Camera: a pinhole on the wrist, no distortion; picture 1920 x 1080 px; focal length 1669.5 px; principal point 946.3 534.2 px. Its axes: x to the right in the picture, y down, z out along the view. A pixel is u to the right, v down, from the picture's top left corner.
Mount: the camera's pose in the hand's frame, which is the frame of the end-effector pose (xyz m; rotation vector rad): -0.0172 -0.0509 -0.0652 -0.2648 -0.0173 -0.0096
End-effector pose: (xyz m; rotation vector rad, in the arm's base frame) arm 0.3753 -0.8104 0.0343 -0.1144 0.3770 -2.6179
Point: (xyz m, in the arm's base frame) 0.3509 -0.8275 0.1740
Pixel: 1391.4 211.0
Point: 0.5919 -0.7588 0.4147
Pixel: 240.4 68.2
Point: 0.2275 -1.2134 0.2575
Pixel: outside the picture
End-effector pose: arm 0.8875 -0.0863 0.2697 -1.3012 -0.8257 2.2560
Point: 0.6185 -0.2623 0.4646
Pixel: 653.4 342.3
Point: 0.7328 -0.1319 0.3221
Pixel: 1188.7 499.6
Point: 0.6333 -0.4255 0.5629
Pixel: 163.6 477.1
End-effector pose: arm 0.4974 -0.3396 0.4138 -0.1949 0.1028 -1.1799
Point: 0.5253 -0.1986 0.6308
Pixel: 444.2 544.1
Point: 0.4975 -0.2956 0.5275
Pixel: 785.3 487.1
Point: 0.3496 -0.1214 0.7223
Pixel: outside the picture
